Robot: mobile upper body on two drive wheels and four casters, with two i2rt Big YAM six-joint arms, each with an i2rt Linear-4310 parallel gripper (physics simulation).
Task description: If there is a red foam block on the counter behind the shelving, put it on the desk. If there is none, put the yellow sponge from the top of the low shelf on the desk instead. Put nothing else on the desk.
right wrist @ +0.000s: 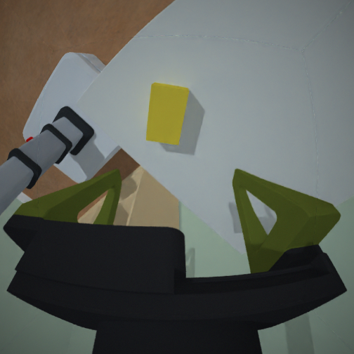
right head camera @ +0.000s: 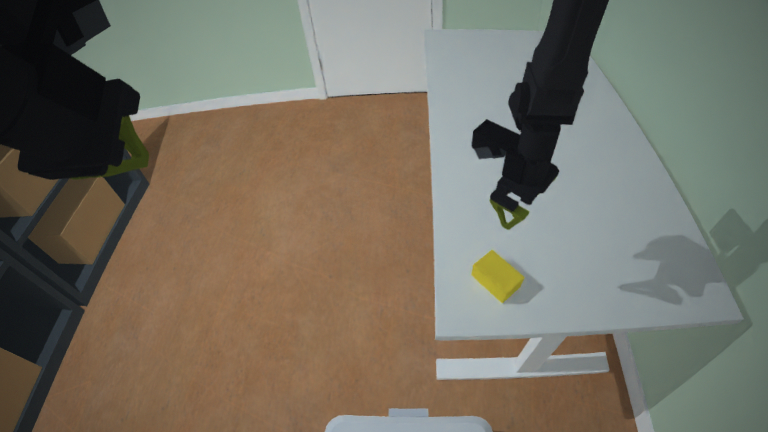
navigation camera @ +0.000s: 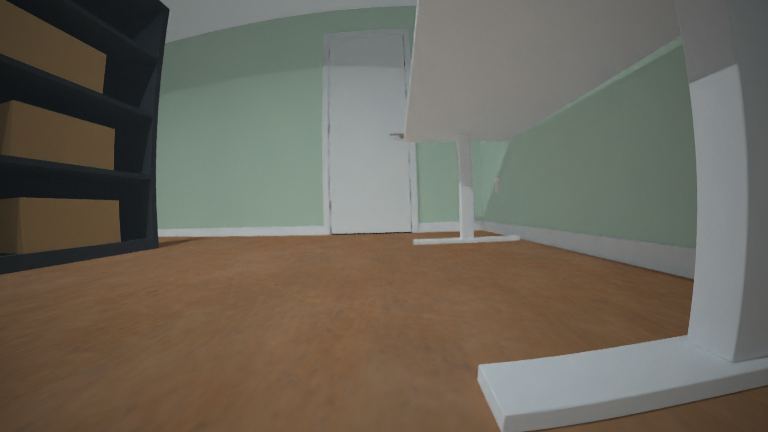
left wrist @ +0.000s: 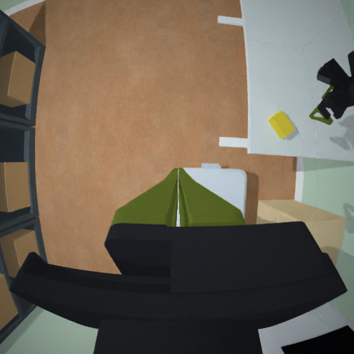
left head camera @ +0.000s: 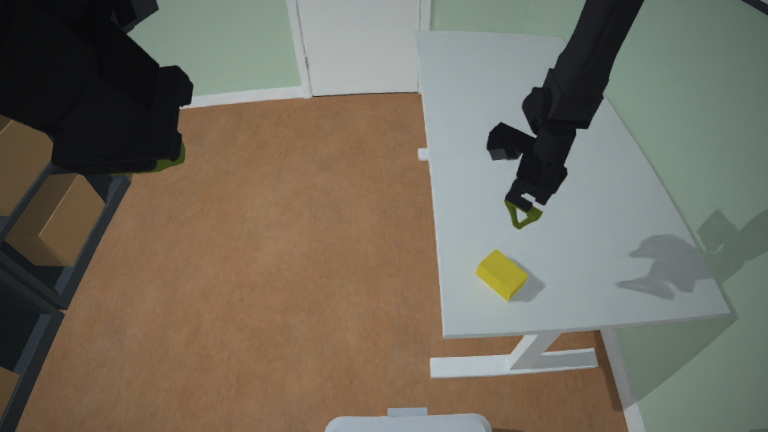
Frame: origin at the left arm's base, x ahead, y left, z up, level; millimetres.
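Seen in the pictures: left gripper, fingertip midpoint: [right head camera: 146,160] [left head camera: 181,156]; right gripper, fingertip midpoint: [right head camera: 518,212] [left head camera: 527,212].
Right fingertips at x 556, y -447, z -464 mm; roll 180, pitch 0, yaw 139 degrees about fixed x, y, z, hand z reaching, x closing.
Pixels of each thing's middle, then the offset from my right fingertips to it. "*": a spot on its surface instead. Level surfaces: height alone.
- yellow sponge, body centre: [right head camera: 497,276] [left head camera: 501,274] dy +10, dx -17, dz -203 mm
- white desk, its level: dz -225 mm
- white desk leg, surface spot: [navigation camera: 716,214] * dy -190, dx -11, dz -739 mm
The yellow sponge [left head camera: 502,275] [right head camera: 497,276] [left wrist: 281,124] [right wrist: 167,114] lies flat on the white desk [left head camera: 472,214] [right head camera: 467,214] [left wrist: 270,75] [right wrist: 240,90], near its front left corner in the head views. My right gripper [left head camera: 523,216] [right head camera: 509,216] [right wrist: 176,175] is open and empty, above the desk and apart from the sponge, beyond it in the head views. My left gripper [left wrist: 177,174] is shut and empty, away from the desk; in the head views it shows at the upper left, partly hidden by its own arm. No red foam block, counter or low shelf shows.
A dark shelving unit [left head camera: 93,244] [right head camera: 110,244] [left wrist: 36,90] [navigation camera: 156,134] with cardboard boxes [left head camera: 59,220] [navigation camera: 69,225] stands at the left. The white desk leg [navigation camera: 716,214] and its foot [navigation camera: 590,381] stand at the right. A white door [navigation camera: 367,134] is at the back.
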